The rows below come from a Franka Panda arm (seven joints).
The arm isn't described. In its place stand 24 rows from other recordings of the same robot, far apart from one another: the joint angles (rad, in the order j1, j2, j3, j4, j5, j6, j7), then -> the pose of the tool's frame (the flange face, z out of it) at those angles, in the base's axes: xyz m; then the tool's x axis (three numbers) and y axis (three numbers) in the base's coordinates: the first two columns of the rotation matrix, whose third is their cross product.
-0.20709 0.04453 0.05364 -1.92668 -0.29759 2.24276 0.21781 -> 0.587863, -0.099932, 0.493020, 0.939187, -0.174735, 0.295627, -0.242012, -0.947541, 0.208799
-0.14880 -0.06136 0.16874 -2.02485 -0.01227 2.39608 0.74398 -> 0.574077, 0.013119, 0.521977, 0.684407, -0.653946, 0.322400, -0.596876, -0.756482, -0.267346
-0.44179 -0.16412 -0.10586 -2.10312 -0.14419 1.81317 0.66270 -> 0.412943, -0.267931, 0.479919, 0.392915, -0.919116, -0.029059, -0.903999, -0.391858, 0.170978
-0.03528 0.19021 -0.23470 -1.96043 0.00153 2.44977 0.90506 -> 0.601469, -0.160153, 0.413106, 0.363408, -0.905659, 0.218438, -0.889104, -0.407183, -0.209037
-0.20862 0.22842 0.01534 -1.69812 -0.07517 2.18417 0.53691 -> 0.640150, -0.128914, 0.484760, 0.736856, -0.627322, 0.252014, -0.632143, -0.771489, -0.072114
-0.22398 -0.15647 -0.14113 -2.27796 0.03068 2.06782 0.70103 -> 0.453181, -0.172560, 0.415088, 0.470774, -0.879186, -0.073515, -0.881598, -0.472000, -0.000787
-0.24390 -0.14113 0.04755 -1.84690 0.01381 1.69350 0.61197 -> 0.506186, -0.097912, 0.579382, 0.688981, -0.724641, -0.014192, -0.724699, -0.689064, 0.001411
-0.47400 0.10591 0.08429 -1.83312 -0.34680 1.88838 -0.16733 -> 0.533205, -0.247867, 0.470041, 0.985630, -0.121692, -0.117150, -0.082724, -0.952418, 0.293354
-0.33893 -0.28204 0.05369 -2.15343 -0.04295 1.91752 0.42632 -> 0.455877, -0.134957, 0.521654, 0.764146, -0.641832, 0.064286, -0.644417, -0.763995, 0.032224
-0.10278 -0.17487 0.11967 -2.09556 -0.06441 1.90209 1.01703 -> 0.501486, 0.006266, 0.495372, 0.557056, -0.828444, 0.058040, -0.830281, -0.554057, 0.060444
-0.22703 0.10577 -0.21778 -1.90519 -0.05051 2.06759 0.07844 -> 0.534348, -0.253912, 0.449253, 0.877450, -0.475492, 0.063151, -0.479017, -0.875488, 0.063746
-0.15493 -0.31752 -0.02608 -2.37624 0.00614 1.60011 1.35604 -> 0.382856, -0.069595, 0.416881, 0.010746, -0.994135, -0.107613, -0.901209, -0.056258, 0.429718
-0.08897 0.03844 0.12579 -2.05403 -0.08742 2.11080 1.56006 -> 0.558415, 0.016030, 0.420697, 0.090743, -0.993334, 0.071085, -0.995613, -0.092124, -0.016384
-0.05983 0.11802 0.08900 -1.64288 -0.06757 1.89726 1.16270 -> 0.613420, 0.010289, 0.551880, 0.430550, -0.896414, 0.105208, -0.891911, -0.440425, -0.102567
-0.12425 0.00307 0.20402 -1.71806 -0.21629 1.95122 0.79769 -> 0.585085, 0.032256, 0.590258, 0.751091, -0.585620, 0.304814, -0.612470, -0.790438, -0.009433
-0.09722 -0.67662 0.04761 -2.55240 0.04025 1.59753 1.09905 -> 0.312763, -0.010592, 0.467094, 0.371601, -0.918867, -0.132649, -0.887109, -0.393567, 0.241127
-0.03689 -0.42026 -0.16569 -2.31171 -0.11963 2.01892 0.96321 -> 0.427418, -0.101068, 0.514753, 0.438014, -0.892505, 0.107603, -0.891678, -0.446551, -0.074173
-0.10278 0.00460 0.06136 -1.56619 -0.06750 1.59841 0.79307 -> 0.558096, -0.030269, 0.626832, 0.671407, -0.738036, 0.067197, -0.740673, -0.671303, 0.027490
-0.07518 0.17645 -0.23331 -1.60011 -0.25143 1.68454 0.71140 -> 0.574088, -0.197747, 0.523908, 0.567952, -0.814965, 0.115166, -0.806724, -0.523460, 0.274200
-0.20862 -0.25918 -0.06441 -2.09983 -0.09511 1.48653 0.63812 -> 0.416937, -0.129989, 0.505927, 0.581023, -0.779534, -0.233962, -0.732567, -0.626148, 0.266990
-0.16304 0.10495 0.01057 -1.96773 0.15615 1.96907 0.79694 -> 0.563234, -0.076521, 0.411386, 0.518902, -0.837039, -0.173511, -0.851542, -0.523939, -0.019077
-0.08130 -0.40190 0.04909 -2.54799 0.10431 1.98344 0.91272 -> 0.389144, -0.006303, 0.396528, 0.528095, -0.835125, -0.153891, -0.834586, -0.543881, 0.087515
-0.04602 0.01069 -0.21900 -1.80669 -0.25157 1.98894 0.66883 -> 0.559497, -0.167334, 0.546046, 0.643618, -0.714115, 0.275311, -0.757165, -0.646572, 0.092981
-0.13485 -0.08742 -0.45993 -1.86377 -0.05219 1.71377 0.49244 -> 0.432560, -0.307235, 0.540078, 0.473810, -0.878771, -0.057145, -0.878123, -0.476357, 0.044538
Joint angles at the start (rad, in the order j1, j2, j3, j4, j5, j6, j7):
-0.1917 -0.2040 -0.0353 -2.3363 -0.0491 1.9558 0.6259
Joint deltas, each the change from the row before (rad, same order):
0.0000 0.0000 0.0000 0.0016 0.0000 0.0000 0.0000
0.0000 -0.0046 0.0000 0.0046 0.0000 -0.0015 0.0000
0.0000 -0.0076 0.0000 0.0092 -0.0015 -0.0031 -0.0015
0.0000 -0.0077 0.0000 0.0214 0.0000 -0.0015 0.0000
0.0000 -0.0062 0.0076 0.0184 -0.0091 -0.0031 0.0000
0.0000 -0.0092 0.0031 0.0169 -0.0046 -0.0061 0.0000
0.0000 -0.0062 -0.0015 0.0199 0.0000 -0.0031 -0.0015
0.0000 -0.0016 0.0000 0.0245 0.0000 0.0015 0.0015
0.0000 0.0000 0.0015 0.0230 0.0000 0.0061 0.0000
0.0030 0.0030 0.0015 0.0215 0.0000 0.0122 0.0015
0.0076 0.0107 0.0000 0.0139 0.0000 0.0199 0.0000
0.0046 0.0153 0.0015 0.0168 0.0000 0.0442 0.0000
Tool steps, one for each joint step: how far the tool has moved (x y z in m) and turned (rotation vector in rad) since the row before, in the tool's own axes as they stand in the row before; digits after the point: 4 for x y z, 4 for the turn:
0.0002 -0.0001 -0.0008 0.0009 0.0013 0.0001
0.0001 0.0002 -0.0040 0.0045 0.0062 0.0004
0.0003 0.0003 -0.0074 0.0068 0.0119 -0.0014
0.0022 -0.0007 -0.0134 0.0159 0.0225 0.0013
0.0001 -0.0030 -0.0114 0.0035 0.0243 -0.0093
0.0003 -0.0008 -0.0117 0.0072 0.0196 -0.0032
0.0024 0.0001 -0.0120 0.0134 0.0186 0.0014
0.0036 -0.0016 -0.0126 0.0156 0.0227 0.0031
0.0036 -0.0026 -0.0116 0.0163 0.0242 -0.0001
0.0034 -0.0044 -0.0100 0.0174 0.0255 -0.0018
0.0030 -0.0065 -0.0033 0.0137 0.0191 -0.0073
0.0064 -0.0082 -0.0045 0.0267 0.0375 -0.0059

